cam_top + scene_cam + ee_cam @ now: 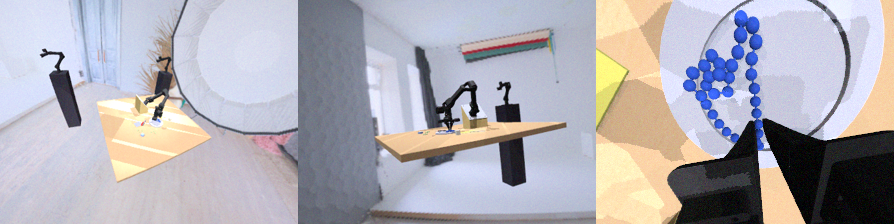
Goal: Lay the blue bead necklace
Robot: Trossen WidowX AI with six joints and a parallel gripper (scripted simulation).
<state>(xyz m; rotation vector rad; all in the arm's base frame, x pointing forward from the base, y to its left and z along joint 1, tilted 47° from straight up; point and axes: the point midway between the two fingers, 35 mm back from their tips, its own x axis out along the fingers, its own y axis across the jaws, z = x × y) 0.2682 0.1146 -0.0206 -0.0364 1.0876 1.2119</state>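
Now: gripper tip 30 mm short of the round bead board, 10 mm to the right of it and 10 mm above it. From my gripper tip the other things lie so: yellow flat piece: 170 mm to the left, 100 mm behind, 20 mm below; then red-and-grey object: 180 mm to the right, 10 mm below, 10 mm ahead; then white cylinder: 240 mm to the left, 30 mm ahead.
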